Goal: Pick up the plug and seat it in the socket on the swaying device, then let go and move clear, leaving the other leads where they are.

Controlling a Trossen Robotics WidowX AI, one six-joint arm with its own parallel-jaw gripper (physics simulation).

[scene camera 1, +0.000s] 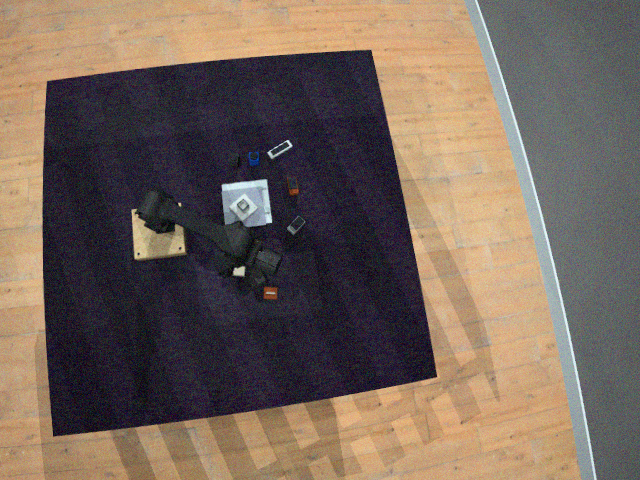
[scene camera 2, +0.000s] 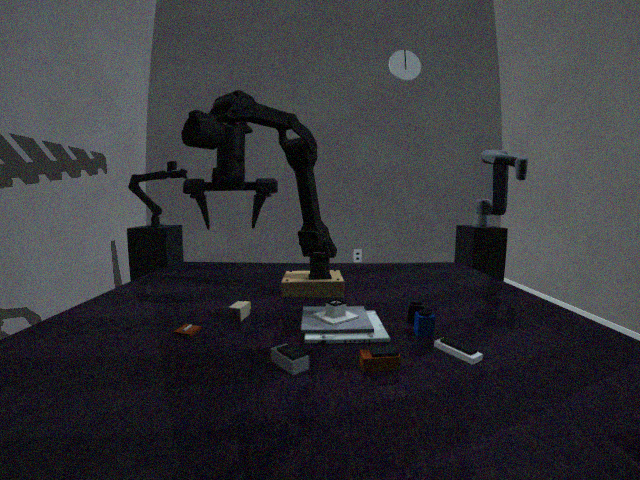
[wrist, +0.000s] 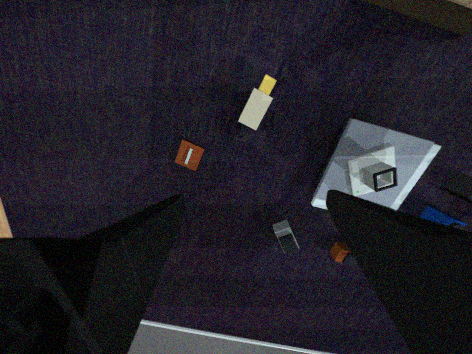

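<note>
The plug, a cream block (scene camera 1: 238, 271) (scene camera 2: 239, 310) (wrist: 256, 109) with a yellow tip, lies on the dark mat; the tip shows in the wrist view. The socket, a small grey box with a dark square rim (scene camera 1: 242, 205) (scene camera 2: 335, 308) (wrist: 385, 179), stands on a white plate on the swaying device's grey platform (scene camera 1: 231, 193) (scene camera 2: 315, 322) (wrist: 357, 132). My gripper (scene camera 2: 231, 227) (wrist: 254, 198) is open and empty, high above the mat. In the wrist view the right finger covers the platform's near corner. In scene camera 1 the arm partly covers the plug.
An orange square with a pale bar (scene camera 1: 270, 292) (scene camera 2: 187, 329) (wrist: 189, 155) lies near the plug. A grey block (scene camera 1: 296, 225) (scene camera 2: 290, 358) (wrist: 286, 236), an orange block (scene camera 1: 293, 185) (scene camera 2: 379, 358) (wrist: 340, 252), a white bar (scene camera 1: 279, 149) (scene camera 2: 458, 350) and a blue block (scene camera 1: 253, 158) (scene camera 2: 423, 324) (wrist: 442, 217) lie around the device.
</note>
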